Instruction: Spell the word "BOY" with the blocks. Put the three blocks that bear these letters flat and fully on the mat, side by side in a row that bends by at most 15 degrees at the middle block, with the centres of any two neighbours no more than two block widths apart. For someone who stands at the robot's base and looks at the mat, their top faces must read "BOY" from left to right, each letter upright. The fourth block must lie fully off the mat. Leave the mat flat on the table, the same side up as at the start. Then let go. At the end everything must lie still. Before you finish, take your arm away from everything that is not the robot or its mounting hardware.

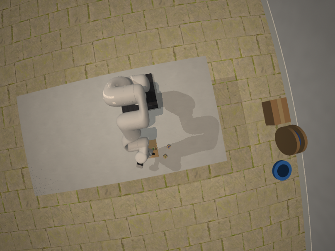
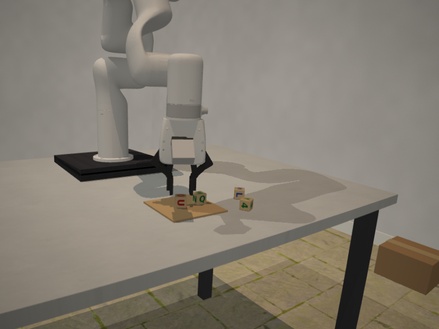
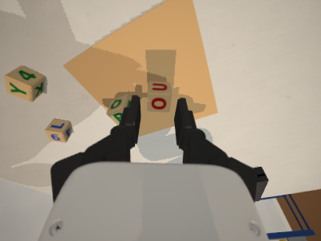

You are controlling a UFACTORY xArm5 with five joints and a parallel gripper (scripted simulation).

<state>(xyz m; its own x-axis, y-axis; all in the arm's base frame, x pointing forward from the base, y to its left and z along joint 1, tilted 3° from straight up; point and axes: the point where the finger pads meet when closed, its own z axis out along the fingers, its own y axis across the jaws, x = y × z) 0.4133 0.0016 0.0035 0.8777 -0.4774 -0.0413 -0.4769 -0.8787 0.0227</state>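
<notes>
Now: the tan mat 5 cm below my hand and 1 cm to the left of it.
</notes>
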